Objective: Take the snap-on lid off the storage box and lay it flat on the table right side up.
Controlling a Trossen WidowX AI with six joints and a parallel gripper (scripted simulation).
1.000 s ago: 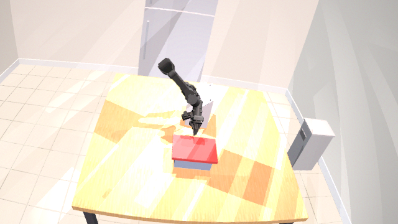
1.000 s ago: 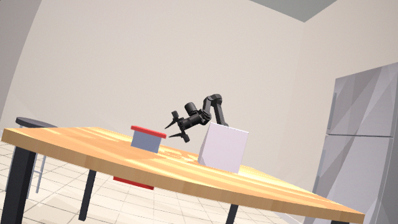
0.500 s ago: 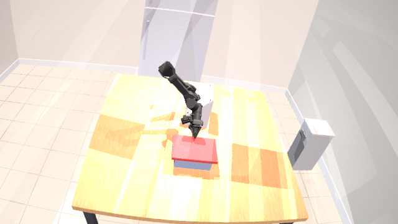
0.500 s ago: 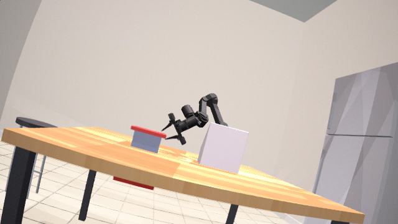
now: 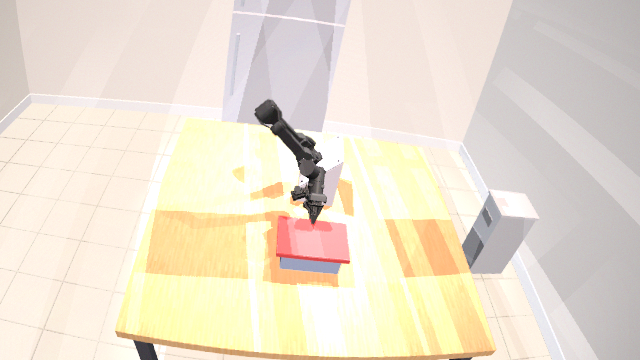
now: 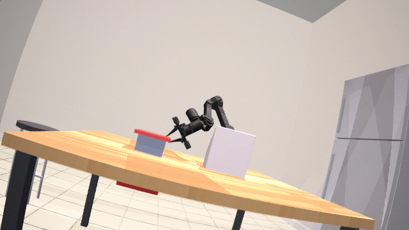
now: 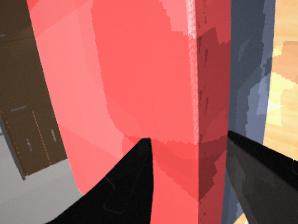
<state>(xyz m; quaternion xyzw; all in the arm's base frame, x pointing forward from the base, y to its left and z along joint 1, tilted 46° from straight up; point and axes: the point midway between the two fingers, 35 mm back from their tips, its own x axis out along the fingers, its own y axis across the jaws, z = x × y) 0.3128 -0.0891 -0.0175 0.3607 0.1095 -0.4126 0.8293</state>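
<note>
My gripper tip is now 80 mm short of the lid, 10 mm to the left of it and 10 mm below it. Round my gripper tip: storage box: 80 mm ahead, 40 mm below, 10 mm to the right.
</note>
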